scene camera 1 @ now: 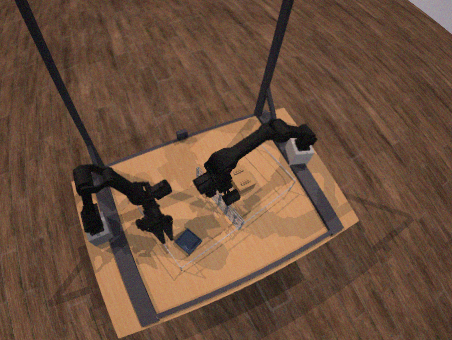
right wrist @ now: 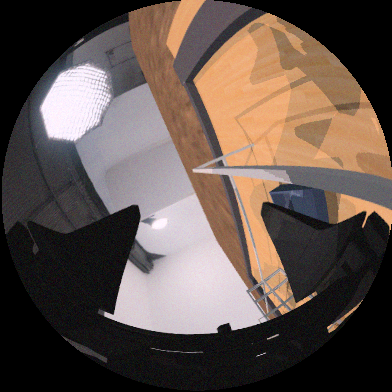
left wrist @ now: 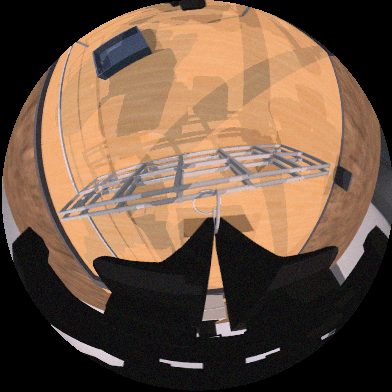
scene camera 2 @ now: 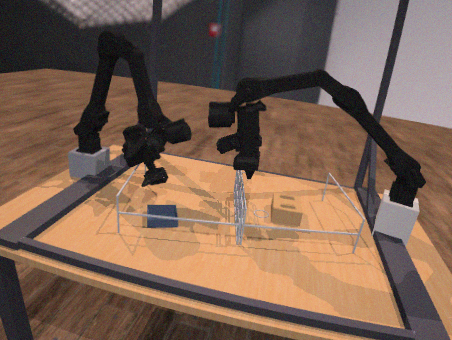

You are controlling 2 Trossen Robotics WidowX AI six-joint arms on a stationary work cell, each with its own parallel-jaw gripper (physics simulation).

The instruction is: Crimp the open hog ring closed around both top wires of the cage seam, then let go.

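Frame: origin at the left arm's base, x back, y right, z up, level; metres.
Seen in the pictures: left gripper, fingertip midpoint: (scene camera 1: 221, 187) (left wrist: 213, 222) (scene camera 2: 249, 178); right gripper, fingertip midpoint: (scene camera 1: 168, 242) (right wrist: 201, 209) (scene camera 2: 135, 172); left arm's base, origin of the base link: (scene camera 1: 302, 144) (left wrist: 205, 321) (scene camera 2: 401, 200); right arm's base, origin of the base link: (scene camera 1: 95, 226) (scene camera 2: 89, 149).
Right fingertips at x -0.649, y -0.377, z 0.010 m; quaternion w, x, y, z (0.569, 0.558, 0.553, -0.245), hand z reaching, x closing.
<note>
Pixels of each thing's top centre, then the offset from my right fingertips to it.
- thin grey hog ring, middle of its top: (left wrist: 219, 225) dx +0.223, dy +0.204, dz +0.006 m
- thin round loop, middle of its top: (left wrist: 206, 202) (scene camera 2: 261, 213) dx +0.279, dy +0.238, dz -0.123 m
- tan box, middle of its top: (left wrist: 218, 256) (scene camera 2: 287, 199) (scene camera 1: 241, 176) dx +0.342, dy +0.277, dz -0.072 m
- blue tray, middle of its top: (right wrist: 295, 219) (left wrist: 115, 46) (scene camera 2: 162, 211) (scene camera 1: 188, 240) dx +0.075, dy +0.024, dz -0.100 m
- thin rail, middle of its top: (scene camera 2: 303, 229) dx +0.431, dy +0.128, dz -0.065 m
Two wire panels (scene camera 1: 232, 215) (scene camera 2: 239, 220) stand upright side by side; their top wires (left wrist: 280, 180) run nearly parallel across the left wrist view. My left gripper (scene camera 2: 249, 175) (left wrist: 213, 222) points down beside the panels' top edge. It is shut on the thin grey hog ring (left wrist: 217, 207), which shows nearly edge-on at the fingertips, close to the top wires in that view. Its opening and whether it touches the wires cannot be made out. My right gripper (scene camera 1: 167, 241) (scene camera 2: 154, 180) (right wrist: 201, 209) is open and empty, above the table at the left of the scene pictures.
A thin round loop (scene camera 2: 260, 213) (left wrist: 195, 202) shows low beside the panels. A tan box (scene camera 2: 286, 212) stands right of it. A blue tray (scene camera 1: 188, 241) (scene camera 2: 162, 216) (left wrist: 122, 54) lies left of the panels. A thin rail (scene camera 2: 300, 231) (right wrist: 340, 179) runs around the work area, near my right gripper.
</note>
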